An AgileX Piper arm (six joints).
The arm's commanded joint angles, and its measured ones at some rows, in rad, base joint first. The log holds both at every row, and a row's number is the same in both.
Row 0, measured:
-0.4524, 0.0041, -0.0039, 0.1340, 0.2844, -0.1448
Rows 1 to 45, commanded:
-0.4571, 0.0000, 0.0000, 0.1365, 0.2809, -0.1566
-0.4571, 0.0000, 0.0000, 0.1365, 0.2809, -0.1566
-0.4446, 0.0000, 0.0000, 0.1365, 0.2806, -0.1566
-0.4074, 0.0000, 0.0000, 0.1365, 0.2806, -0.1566
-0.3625, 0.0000, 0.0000, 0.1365, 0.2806, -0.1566
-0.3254, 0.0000, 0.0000, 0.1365, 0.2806, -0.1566
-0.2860, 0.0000, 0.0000, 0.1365, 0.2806, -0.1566
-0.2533, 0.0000, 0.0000, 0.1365, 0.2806, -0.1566
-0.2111, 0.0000, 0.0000, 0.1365, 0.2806, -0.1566
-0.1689, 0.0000, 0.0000, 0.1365, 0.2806, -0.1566
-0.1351, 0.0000, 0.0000, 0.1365, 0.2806, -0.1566
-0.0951, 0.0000, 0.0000, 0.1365, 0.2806, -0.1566
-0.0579, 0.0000, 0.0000, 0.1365, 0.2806, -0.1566
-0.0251, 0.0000, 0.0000, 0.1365, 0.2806, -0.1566
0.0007, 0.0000, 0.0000, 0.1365, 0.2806, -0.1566
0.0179, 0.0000, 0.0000, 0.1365, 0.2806, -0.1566
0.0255, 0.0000, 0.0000, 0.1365, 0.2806, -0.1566
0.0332, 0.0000, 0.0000, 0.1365, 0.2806, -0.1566
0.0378, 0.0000, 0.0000, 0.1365, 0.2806, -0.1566
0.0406, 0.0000, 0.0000, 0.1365, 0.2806, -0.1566
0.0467, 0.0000, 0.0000, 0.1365, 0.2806, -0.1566
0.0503, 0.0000, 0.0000, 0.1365, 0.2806, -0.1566
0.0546, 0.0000, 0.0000, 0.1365, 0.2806, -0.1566
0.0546, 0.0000, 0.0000, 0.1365, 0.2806, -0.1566
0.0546, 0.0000, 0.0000, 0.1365, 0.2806, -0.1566
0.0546, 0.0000, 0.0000, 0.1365, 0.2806, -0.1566
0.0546, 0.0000, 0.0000, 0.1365, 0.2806, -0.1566
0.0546, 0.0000, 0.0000, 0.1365, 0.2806, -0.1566
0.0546, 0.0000, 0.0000, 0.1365, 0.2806, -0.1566
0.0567, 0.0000, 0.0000, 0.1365, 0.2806, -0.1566
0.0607, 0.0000, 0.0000, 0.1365, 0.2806, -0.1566
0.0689, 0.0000, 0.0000, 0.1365, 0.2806, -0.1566
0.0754, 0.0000, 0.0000, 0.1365, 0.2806, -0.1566
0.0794, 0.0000, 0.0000, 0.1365, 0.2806, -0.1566
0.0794, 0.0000, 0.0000, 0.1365, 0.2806, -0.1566
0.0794, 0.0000, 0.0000, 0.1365, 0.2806, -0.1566
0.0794, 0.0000, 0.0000, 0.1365, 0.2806, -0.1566
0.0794, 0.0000, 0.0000, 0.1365, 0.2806, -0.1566
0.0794, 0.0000, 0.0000, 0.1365, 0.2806, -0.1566
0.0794, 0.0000, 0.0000, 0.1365, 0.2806, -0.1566
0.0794, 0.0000, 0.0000, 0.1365, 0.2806, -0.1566
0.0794, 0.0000, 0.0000, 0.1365, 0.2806, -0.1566
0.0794, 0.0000, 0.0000, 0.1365, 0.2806, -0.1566
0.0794, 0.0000, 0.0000, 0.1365, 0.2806, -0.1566
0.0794, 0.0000, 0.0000, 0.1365, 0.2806, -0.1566
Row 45, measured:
0.0780, 0.0041, -0.0039, 0.1340, 0.2844, -0.1459
